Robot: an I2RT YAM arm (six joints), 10 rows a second.
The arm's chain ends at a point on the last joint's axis. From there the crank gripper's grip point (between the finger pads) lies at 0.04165 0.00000 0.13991 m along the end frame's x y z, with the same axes.
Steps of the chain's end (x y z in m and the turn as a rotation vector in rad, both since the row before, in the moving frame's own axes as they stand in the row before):
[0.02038, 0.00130, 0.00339, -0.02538, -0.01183, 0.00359]
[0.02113, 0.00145, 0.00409, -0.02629, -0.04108, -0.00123]
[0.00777, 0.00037, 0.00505, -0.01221, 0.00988, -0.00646]
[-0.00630, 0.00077, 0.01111, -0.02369, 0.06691, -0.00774]
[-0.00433, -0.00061, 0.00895, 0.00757, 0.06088, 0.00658]
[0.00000, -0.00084, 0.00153, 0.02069, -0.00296, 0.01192]
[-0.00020, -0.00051, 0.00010, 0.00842, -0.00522, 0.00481]
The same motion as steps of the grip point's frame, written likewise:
[0.01872, 0.00500, 0.00383, -0.02538, -0.01183, 0.00359]
[0.01535, 0.00510, 0.00563, -0.02629, -0.04108, -0.00123]
[0.00915, 0.00180, 0.00462, -0.01221, 0.00988, -0.00646]
[0.00297, 0.00369, 0.00798, -0.02369, 0.06691, -0.00774]
[0.00411, -0.00136, 0.00615, 0.00757, 0.06088, 0.00658]
[-0.00040, -0.00324, 0.00163, 0.02069, -0.00296, 0.01192]
[-0.00093, -0.00149, 0.00031, 0.00842, -0.00522, 0.00481]

